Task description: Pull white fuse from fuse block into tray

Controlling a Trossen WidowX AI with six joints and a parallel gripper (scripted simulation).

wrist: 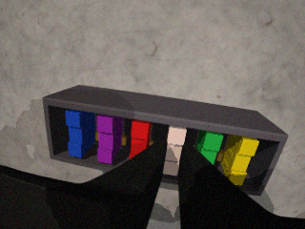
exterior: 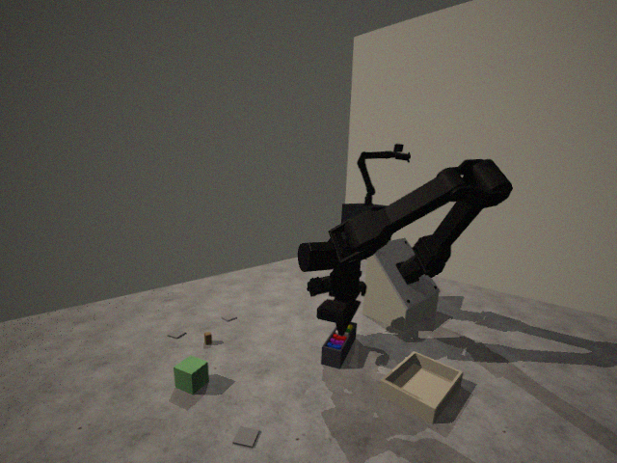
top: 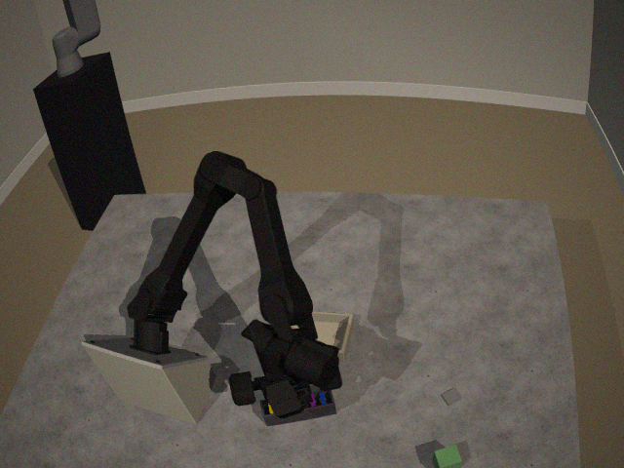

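Now: gripper tip 1 cm past the beige tray, 19 cm to the right of it and 3 cm above it. The rest, counted from my gripper tip: brown cylinder (23 cm ahead, 20 cm to the right, 2 cm below); green cube (31 cm ahead, 8 cm to the right, 1 cm below); white fuse (1 cm below).
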